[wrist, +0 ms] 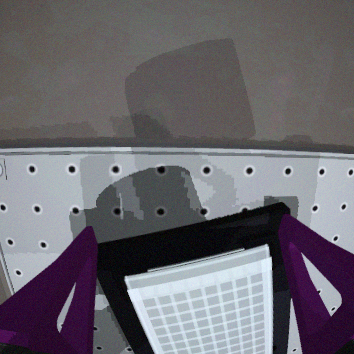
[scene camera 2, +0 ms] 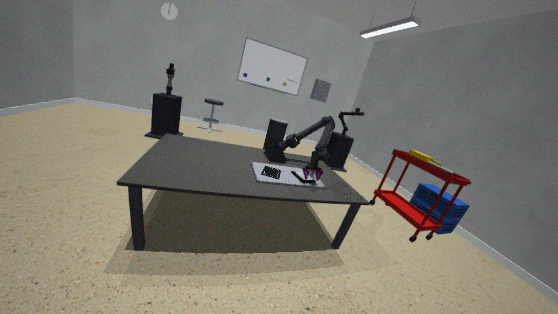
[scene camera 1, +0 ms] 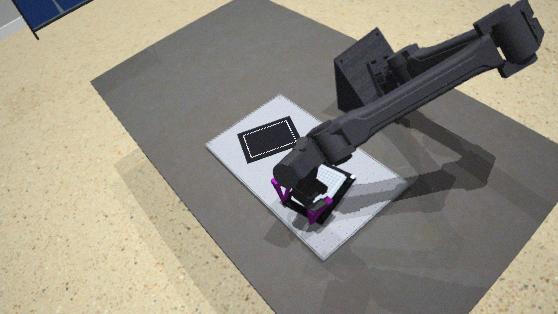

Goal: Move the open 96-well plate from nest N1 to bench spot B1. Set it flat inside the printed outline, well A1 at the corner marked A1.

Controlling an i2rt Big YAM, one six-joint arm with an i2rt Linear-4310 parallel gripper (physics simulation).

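Pixels of known places: gripper, fingertip midpoint: [wrist: 189, 230] [scene camera 2: 311, 180] [scene camera 1: 297, 212]; arm's base at its link origin: [scene camera 2: 278, 148] [scene camera 1: 383, 77].
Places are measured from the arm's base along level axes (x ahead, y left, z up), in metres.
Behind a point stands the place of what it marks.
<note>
The white 96-well plate [scene camera 1: 332, 179] @(x 0.323, y 0.159, z -0.055 m) [wrist: 210, 310] @(x 0.389, y 0.160, z -0.058 m) lies in the black nest N1 [scene camera 1: 342, 192] [scene camera 2: 300, 176] [wrist: 112, 285], its wells facing up. Part of it is hidden under the gripper in scene camera 1. My gripper [scene camera 1: 298, 212] @(x 0.448, y 0.183, z -0.052 m) [scene camera 2: 313, 178] @(x 0.448, y 0.183, z -0.052 m) [wrist: 189, 230] @(x 0.448, y 0.183, z -0.052 m) is open and empty, low over the nest. Its purple fingers stand on either side of the plate, with gaps in the wrist view. Bench spot B1 [scene camera 1: 270, 139] @(x 0.360, y -0.088, z -0.078 m) [scene camera 2: 271, 172] @(x 0.369, y -0.097, z -0.078 m) is a black pad with a white printed outline. A small white label [scene camera 1: 353, 176] @(x 0.271, y 0.179, z -0.068 m) shows at the nest's corner; its lettering is unreadable.
The nest and B1 are on a light perforated board [scene camera 1: 227, 141] @(x 0.463, y -0.172, z -0.079 m) [scene camera 2: 260, 179] @(x 0.500, y -0.187, z -0.080 m) [wrist: 55, 190] @(x 0.450, y 0.258, z -0.079 m) on the dark table [scene camera 1: 165, 85] @(x 0.507, y -0.611, z -0.093 m) [scene camera 2: 200, 165] @(x 0.419, y -0.581, z -0.092 m). The arm [scene camera 1: 410, 100] @(x 0.235, y 0.310, z 0.260 m) reaches across the board from its black base stand [scene camera 1: 360, 70] @(x 0.062, y -0.029, z 0.043 m) [scene camera 2: 275, 140] @(x 0.093, y -0.068, z 0.090 m). A red cart [scene camera 2: 407, 210] stands right of the table.
</note>
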